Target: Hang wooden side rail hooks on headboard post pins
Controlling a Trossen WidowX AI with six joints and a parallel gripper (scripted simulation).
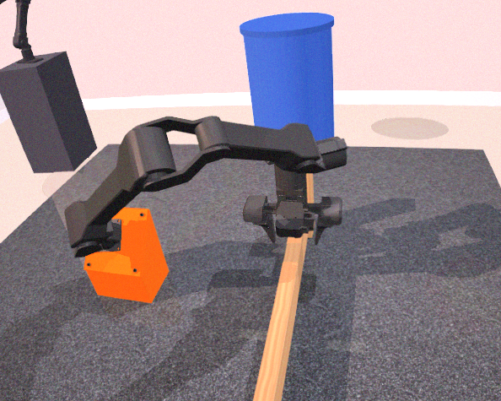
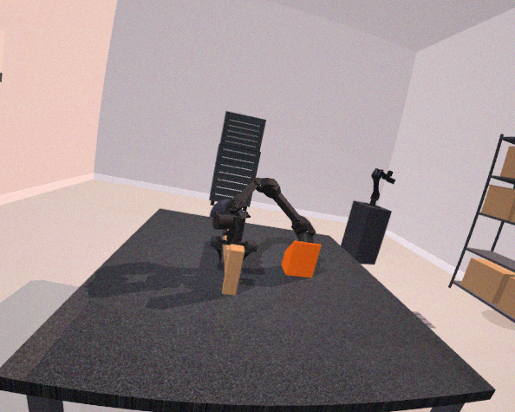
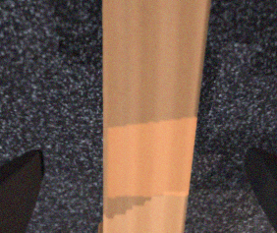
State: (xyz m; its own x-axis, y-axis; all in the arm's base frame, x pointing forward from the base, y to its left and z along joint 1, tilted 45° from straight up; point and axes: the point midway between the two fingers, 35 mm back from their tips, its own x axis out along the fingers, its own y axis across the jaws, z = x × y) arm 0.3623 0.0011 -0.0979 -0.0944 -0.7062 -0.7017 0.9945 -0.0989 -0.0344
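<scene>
Now: gripper tip 10 mm short of the wooden headboard post, 110 mm to the right of it and 30 mm below it.
</scene>
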